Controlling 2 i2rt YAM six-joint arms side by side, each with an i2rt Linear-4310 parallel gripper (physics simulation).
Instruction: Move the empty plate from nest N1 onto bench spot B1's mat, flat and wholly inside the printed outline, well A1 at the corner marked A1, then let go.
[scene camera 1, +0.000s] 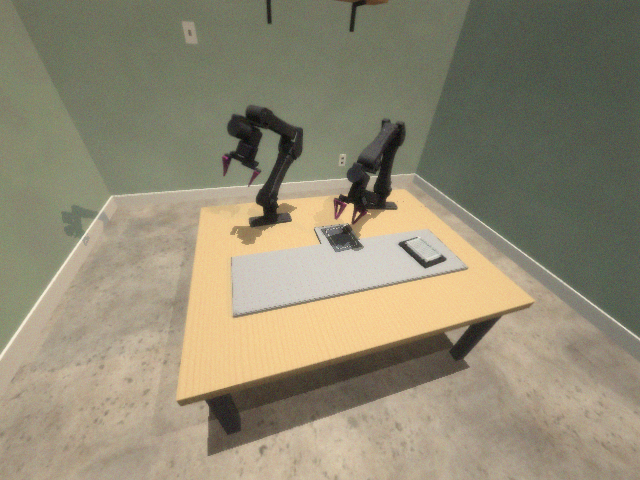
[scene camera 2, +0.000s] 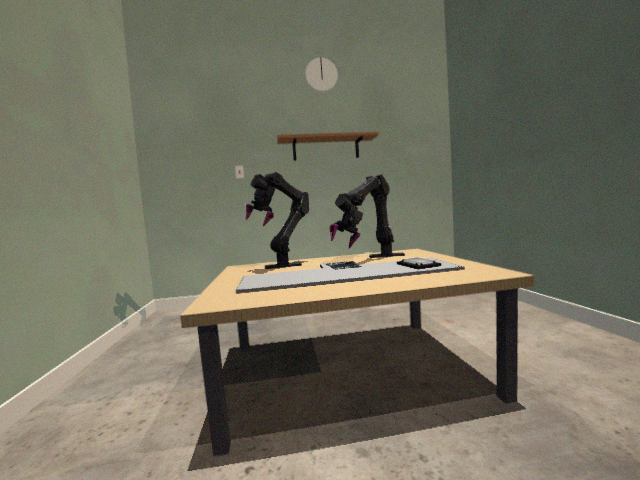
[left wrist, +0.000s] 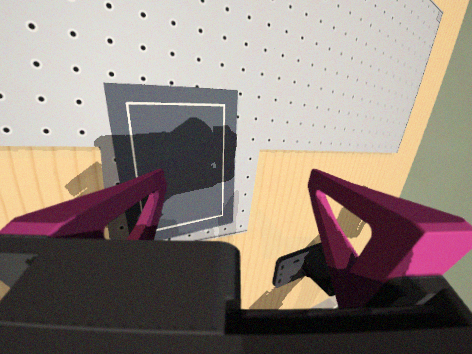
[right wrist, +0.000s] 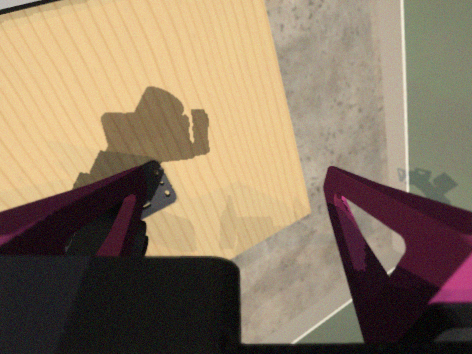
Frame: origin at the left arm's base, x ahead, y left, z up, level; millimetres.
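Where they show: left gripper, fingertip midpoint: (scene camera 1: 344, 221) (scene camera 2: 340, 244) (left wrist: 237, 177); right gripper, fingertip midpoint: (scene camera 1: 236, 181) (scene camera 2: 254, 222) (right wrist: 235, 176); left arm's base, origin of the base link: (scene camera 1: 378, 206) (scene camera 2: 386, 255); right arm's base, origin of the base link: (scene camera 1: 270, 220) (scene camera 2: 283, 266) (left wrist: 310, 258).
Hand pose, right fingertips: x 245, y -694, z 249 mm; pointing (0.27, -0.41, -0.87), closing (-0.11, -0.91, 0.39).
Note:
Things, the pixels of their top centre, and the offset from my right fingertips. Level surfaces: height alone.
- pale plate, middle of its top: (scene camera 1: 423, 247) (scene camera 2: 417, 259) dx +158, dy +771, dz -210 mm
- black nest, middle of its top: (scene camera 1: 423, 248) (scene camera 2: 417, 260) dx +158, dy +771, dz -214 mm
- dark mat, its level: dz -234 mm
- grey perforated board, its level: dz -236 mm
A pale plate (scene camera 1: 423, 249) (scene camera 2: 418, 261) sits in a black nest (scene camera 1: 433, 262) (scene camera 2: 429, 266) at the right end of the grey board. The dark mat (scene camera 1: 341, 238) (scene camera 2: 345, 265) (left wrist: 175, 96) lies at the board's back edge; its white printed outline (left wrist: 224, 150) holds no plate, and shadow covers part of it. The A1 mark cannot be read. My left gripper (scene camera 1: 345, 220) (scene camera 2: 341, 243) (left wrist: 237, 177) is open and empty, raised just behind the mat, apart from the plate. My right gripper (scene camera 1: 237, 180) (scene camera 2: 256, 222) (right wrist: 235, 176) is open and empty, high over the table's back left.
The grey perforated board (scene camera 1: 289, 279) (scene camera 2: 279, 281) (left wrist: 310, 85) lies along the wooden table (scene camera 1: 330, 330) (scene camera 2: 361, 297) (right wrist: 240, 90). Both arm bases stand at the table's back. A wall shelf (scene camera 2: 328, 137) hangs above and behind the arms.

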